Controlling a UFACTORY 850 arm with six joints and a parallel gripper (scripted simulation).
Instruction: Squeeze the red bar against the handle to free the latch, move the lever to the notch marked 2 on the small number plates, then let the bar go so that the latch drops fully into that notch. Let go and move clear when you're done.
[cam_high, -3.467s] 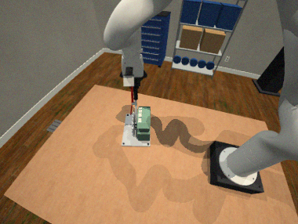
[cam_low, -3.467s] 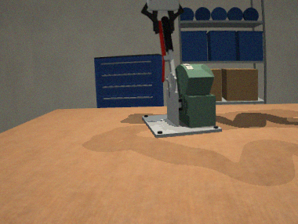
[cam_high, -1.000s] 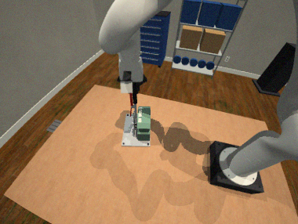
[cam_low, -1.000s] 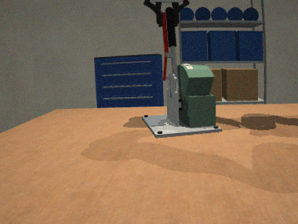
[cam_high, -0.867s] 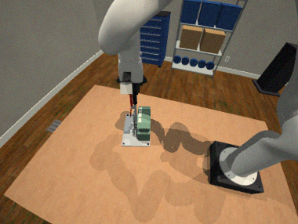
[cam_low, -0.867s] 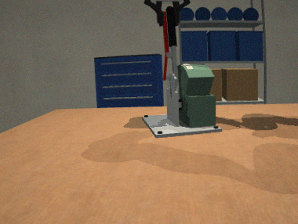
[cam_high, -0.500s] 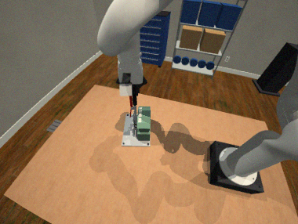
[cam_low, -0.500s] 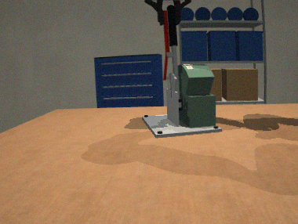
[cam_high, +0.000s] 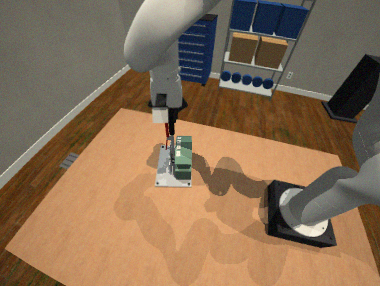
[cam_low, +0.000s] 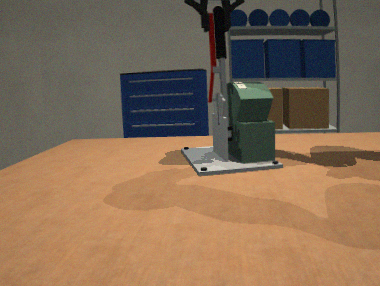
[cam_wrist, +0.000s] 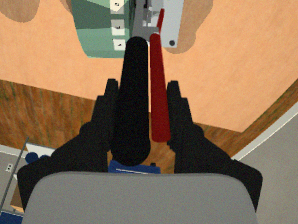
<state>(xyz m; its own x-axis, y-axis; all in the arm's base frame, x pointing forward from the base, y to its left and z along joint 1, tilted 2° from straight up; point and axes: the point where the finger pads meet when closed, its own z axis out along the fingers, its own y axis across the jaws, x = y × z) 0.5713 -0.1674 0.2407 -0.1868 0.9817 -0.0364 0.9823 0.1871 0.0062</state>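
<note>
Right now the red bar is 110 mm below my hand, 10 mm to the left of it and 10 mm ahead of it.
</note>
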